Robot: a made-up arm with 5 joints.
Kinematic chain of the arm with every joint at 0, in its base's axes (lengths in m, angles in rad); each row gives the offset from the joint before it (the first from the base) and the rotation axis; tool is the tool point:
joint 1: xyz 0 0 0.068 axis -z
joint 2: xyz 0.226 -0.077 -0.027 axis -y
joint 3: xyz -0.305 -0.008 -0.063 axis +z
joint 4: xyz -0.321 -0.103 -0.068 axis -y
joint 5: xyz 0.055 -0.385 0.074 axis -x
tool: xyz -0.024 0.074 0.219
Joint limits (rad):
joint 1: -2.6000..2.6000
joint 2: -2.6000..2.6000
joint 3: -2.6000..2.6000
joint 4: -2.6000..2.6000
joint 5: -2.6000..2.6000
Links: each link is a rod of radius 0.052 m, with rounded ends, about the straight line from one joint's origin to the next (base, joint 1, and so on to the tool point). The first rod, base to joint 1, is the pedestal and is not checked.
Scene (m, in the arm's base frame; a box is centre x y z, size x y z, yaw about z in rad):
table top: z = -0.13
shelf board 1: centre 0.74 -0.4 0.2 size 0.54 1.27 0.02 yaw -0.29
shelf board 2: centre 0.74 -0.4 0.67 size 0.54 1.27 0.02 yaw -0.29
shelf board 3: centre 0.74 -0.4 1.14 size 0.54 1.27 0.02 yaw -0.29
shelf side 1: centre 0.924 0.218 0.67 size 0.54 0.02 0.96 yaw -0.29
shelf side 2: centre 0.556 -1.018 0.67 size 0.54 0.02 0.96 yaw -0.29
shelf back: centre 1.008 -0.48 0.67 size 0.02 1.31 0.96 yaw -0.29
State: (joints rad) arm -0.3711 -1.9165 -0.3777 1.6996 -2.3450
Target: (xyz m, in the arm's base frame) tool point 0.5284 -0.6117 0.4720
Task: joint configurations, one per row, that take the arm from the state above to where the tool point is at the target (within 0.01 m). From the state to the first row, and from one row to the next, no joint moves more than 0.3 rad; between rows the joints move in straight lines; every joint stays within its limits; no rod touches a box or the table.
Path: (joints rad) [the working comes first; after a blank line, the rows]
Joints at the target: -0.6886 -0.9312 0.2287 0.1528 -1.2117
Straight joint move there: touches shelf board 2.

1: -0.4018 -1.7373 -0.3199 1.4187 -2.0636
2: -0.4325 -1.5582 -0.2620 1.1379 -1.7822
3: -0.4632 -1.3790 -0.2042 0.8570 -1.5008
4: -0.4939 -1.1998 -0.1463 0.5761 -1.2195
5: -0.5246 -1.0207 -0.0885 0.2953 -0.9381
6: -0.5553 -0.8415 -0.0306 0.0144 -0.6567
7: -0.5860 -0.6624 0.0272 -0.2665 -0.3753
8: -0.6202 -0.7520 0.0944 -0.1267 -0.6541
9: -0.6544 -0.8416 0.1616 0.0130 -0.9329
10: -0.6886 -0.9312 0.2287 0.1528 -1.2117

